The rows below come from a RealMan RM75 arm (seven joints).
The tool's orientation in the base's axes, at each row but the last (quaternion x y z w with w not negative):
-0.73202 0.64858 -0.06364 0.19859
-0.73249 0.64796 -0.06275 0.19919
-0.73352 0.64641 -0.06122 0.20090
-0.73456 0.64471 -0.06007 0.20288
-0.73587 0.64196 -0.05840 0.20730
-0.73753 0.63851 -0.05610 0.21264
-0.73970 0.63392 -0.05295 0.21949
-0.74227 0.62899 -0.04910 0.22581
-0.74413 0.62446 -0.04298 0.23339
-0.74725 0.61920 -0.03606 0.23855
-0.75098 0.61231 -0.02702 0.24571
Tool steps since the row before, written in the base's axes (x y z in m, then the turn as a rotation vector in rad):
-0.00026 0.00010 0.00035 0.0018 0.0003 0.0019
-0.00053 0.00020 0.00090 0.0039 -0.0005 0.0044
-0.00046 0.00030 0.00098 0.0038 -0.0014 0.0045
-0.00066 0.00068 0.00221 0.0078 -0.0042 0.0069
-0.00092 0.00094 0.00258 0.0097 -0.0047 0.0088
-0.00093 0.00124 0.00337 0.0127 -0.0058 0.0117
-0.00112 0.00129 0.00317 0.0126 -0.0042 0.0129
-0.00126 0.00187 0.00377 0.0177 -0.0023 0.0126
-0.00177 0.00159 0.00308 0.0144 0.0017 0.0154
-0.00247 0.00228 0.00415 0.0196 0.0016 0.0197
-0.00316 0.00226 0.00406 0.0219 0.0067 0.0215
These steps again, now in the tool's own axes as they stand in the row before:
-0.00019 0.00010 -0.00039 -0.0003 -0.0024 -0.0010
-0.00043 0.00014 -0.00096 0.0004 -0.0052 -0.0028
-0.00053 0.00003 -0.00099 0.0012 -0.0051 -0.0031
-0.00115 -0.00028 -0.00209 0.0041 -0.0094 -0.0045
-0.00153 -0.00022 -0.00245 0.0046 -0.0119 -0.0056
-0.00200 -0.00056 -0.00307 0.0057 -0.0156 -0.0075
-0.00209 -0.00035 -0.00291 0.0039 -0.0162 -0.0082
-0.00284 -0.00055 -0.00331 0.0031 -0.0209 -0.0056
-0.00259 0.00020 -0.00290 -0.0020 -0.0195 -0.0080
-0.00372 0.00031 -0.00382 -0.0017 -0.0259 -0.0101
-0.00395 0.00094 -0.00388 -0.0064 -0.0294 -0.0091

